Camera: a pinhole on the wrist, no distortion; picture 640 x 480 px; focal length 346.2 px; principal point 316.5 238.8 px. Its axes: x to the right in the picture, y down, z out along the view. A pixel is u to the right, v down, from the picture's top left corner.
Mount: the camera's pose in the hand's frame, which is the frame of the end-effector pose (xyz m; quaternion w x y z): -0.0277 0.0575 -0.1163 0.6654 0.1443 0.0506 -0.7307
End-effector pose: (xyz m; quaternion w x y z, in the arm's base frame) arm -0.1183 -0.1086 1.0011 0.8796 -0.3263 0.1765 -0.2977
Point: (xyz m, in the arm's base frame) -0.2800 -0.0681 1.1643
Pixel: 552.2 101.6
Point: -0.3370 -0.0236 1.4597
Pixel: 524.0 133.1
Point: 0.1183 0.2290 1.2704
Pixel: 177.9 253.8
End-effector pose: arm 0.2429 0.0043 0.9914 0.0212 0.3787 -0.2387 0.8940
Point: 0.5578 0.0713 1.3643
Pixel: 421.9 327.3
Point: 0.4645 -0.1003 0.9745
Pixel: 239.5 138.2
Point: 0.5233 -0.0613 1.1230
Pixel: 317.2 230.7
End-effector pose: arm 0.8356 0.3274 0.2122 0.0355 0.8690 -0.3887 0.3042
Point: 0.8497 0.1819 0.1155
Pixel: 114.1 402.0
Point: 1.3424 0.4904 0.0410
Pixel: 526.7 358.5
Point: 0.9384 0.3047 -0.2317
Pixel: 250.3 186.0
